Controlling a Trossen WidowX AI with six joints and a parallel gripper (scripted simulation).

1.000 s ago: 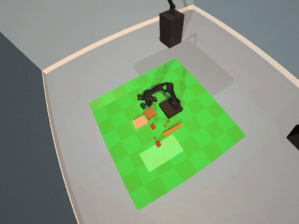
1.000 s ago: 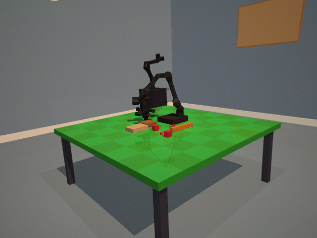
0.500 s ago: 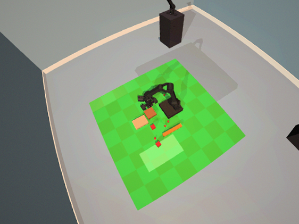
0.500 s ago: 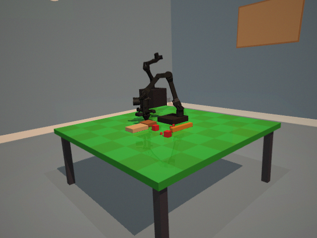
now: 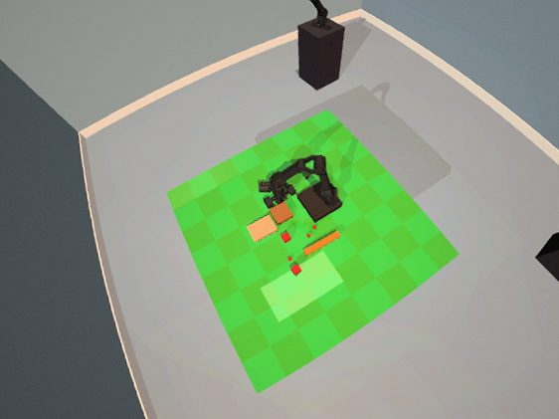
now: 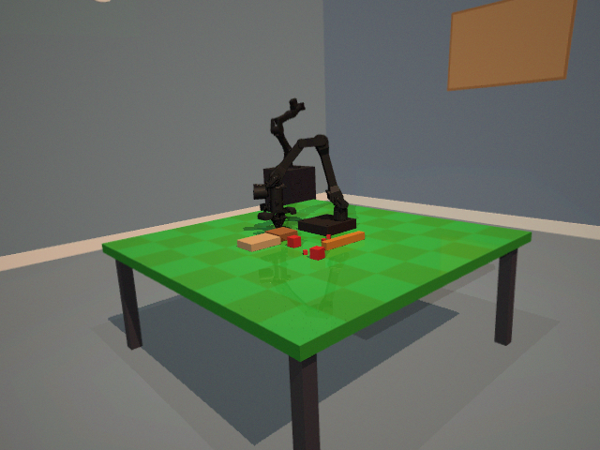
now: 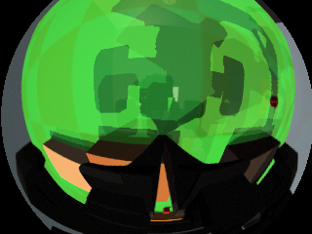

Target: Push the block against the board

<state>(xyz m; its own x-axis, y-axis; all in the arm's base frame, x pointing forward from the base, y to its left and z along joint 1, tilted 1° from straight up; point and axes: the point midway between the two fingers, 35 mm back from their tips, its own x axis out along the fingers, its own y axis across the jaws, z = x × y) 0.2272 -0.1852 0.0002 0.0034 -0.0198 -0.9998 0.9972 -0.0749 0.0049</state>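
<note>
My gripper tip is 60 mm to the right of the brown square block, 40 mm short of it and 10 mm below it. Round my gripper tip: light tan flat slab (180 mm ahead, 70 mm to the left, 10 mm above); long narrow orange board (350 mm to the left, 40 mm behind, 10 mm above).
</note>
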